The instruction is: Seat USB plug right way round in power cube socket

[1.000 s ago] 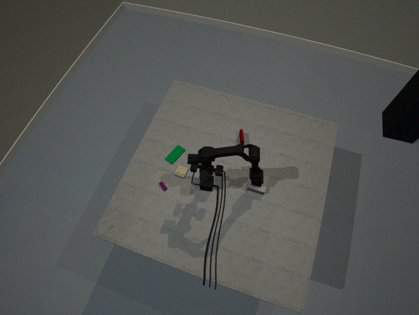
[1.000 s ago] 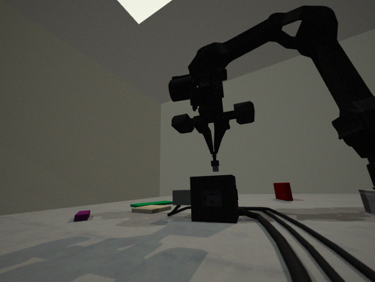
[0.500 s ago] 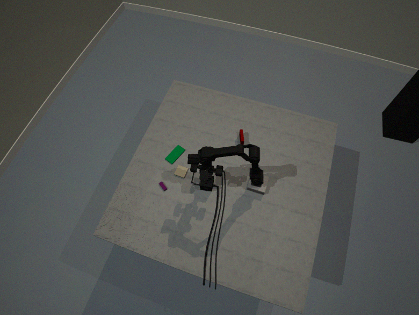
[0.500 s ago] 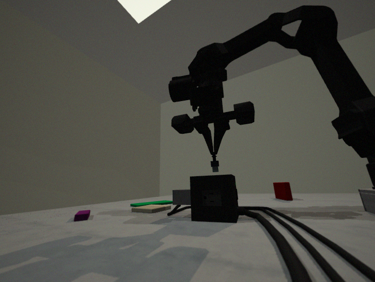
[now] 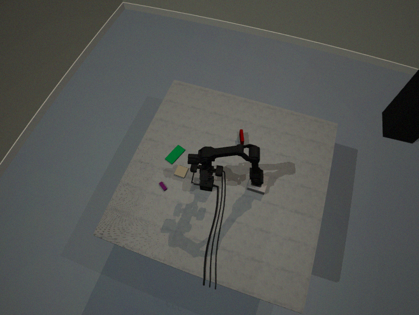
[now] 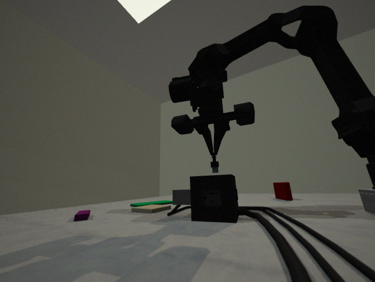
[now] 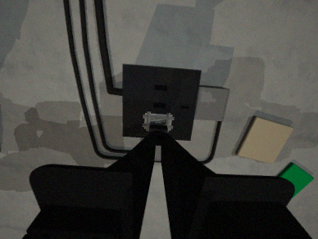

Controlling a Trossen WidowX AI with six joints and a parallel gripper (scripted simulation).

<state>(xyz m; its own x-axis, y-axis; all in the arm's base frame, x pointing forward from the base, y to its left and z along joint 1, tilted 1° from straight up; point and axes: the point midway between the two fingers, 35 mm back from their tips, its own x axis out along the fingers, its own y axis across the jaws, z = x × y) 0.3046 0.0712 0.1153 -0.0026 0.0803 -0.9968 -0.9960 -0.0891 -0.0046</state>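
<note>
The USB plug lies 2 cm below my gripper tip. Also, from my gripper tip: purple block (27 cm ahead, 10 cm to the left, 12 cm below); beige tile (19 cm ahead, 3 cm to the right, 12 cm below); green flat plate (27 cm ahead, 14 cm to the right, 12 cm below).
</note>
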